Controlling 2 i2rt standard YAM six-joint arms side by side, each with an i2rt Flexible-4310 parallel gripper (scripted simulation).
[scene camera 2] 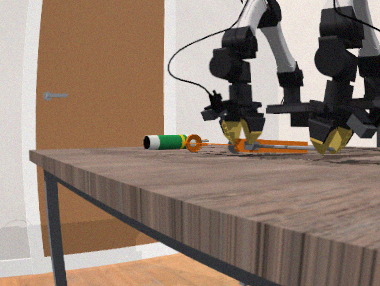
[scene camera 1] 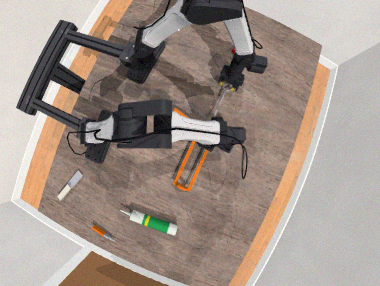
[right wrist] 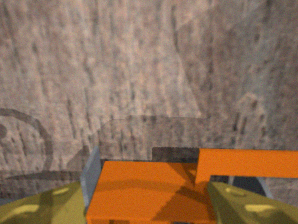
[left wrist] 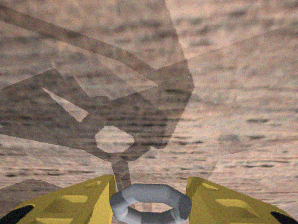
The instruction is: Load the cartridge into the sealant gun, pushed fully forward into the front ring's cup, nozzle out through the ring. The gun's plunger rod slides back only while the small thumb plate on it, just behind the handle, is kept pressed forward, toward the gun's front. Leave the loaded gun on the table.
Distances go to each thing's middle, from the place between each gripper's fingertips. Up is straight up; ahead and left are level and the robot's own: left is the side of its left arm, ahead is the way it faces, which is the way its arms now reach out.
I see the grey thumb plate [right wrist: 89, 177] 1 cm behind my right hand [scene camera 2: 242, 144], 3 cm to the left of it and 1 cm below it. Also, from my right hand: orange sealant gun [right wrist: 122, 185]: 5 cm behind, 1 cm below.
My left hand [scene camera 2: 326, 153] is 2 cm short of the grey thumb plate and 22 cm to the left of it. The rest, counted from my left hand: orange sealant gun: 2 cm behind, 25 cm to the right.
